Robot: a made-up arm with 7 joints.
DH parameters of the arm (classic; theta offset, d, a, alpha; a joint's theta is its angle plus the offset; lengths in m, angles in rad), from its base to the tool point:
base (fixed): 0 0 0 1.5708
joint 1: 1.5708 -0.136 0 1.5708
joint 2: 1.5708 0 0 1.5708
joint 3: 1.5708 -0.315 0 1.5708
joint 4: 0 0 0 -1.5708
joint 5: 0 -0.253 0 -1.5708
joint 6: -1.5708 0 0 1.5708
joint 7: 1.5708 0 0 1.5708
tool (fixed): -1.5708 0 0 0
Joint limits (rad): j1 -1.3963..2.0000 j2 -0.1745..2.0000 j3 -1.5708..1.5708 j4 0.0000..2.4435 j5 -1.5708..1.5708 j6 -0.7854..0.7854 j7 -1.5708..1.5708
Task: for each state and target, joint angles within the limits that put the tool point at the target. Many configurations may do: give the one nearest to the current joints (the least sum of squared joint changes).
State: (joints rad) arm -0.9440 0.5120 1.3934 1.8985 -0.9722 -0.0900 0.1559
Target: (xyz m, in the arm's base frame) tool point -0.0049 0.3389 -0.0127
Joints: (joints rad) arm -0.9504 0.5851 1.5249 2.4413 -0.9722 -0.0900 0.1559
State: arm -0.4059 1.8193 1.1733 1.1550 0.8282 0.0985 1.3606
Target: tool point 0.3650 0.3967 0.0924
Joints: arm -1.0711 2.0000 1.1727 1.2748 0.8282 0.0985 1.3606
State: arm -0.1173 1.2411 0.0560 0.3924 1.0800 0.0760 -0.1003
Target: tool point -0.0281 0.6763 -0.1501
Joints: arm -0.7038 1.3164 0.1006 0.3055 1.0800 0.0760 -0.1003
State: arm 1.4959 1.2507 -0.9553 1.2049 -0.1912 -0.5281 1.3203
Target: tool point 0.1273 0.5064 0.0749
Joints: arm 1.4544 1.9177 -1.2105 1.5973 -0.1912 -0.5281 1.3203
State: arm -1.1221 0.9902 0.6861 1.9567 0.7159 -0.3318 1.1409
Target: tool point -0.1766 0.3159 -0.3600
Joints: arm -1.1033 0.3554 0.2329 1.3820 0.7159 -0.3318 1.1409
